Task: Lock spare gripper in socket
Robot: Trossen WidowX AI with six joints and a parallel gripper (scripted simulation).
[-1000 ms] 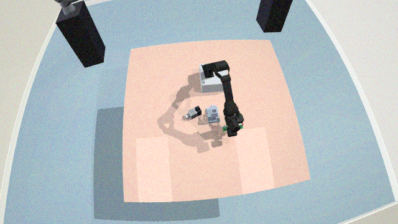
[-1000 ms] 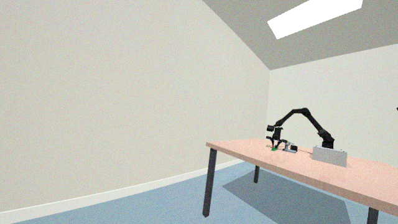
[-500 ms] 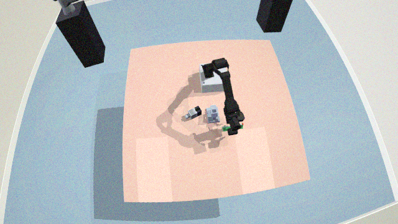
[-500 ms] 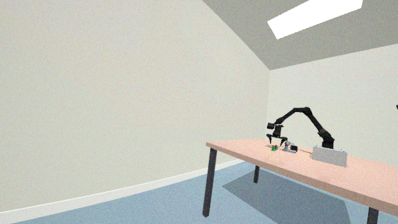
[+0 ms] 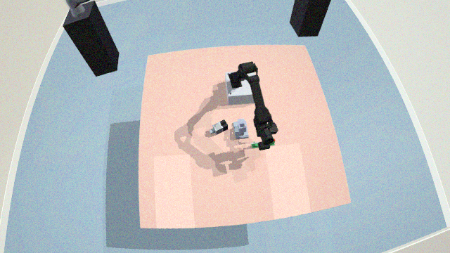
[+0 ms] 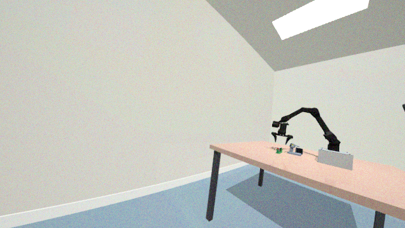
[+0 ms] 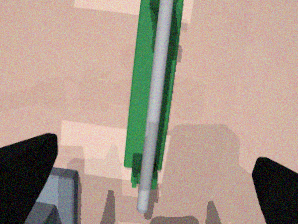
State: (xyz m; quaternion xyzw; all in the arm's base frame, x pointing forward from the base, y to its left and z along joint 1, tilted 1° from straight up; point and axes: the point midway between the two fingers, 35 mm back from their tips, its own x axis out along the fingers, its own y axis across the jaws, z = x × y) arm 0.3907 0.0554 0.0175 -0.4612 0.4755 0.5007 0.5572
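The spare gripper lies 15 cm behind my gripper tip, 22 cm to the right of it and 6 cm below it. The rest, counted from my gripper tip: green cradle: 2 cm to the left, 7 cm below; then mount socket: 11 cm behind, 9 cm to the right, 4 cm below.
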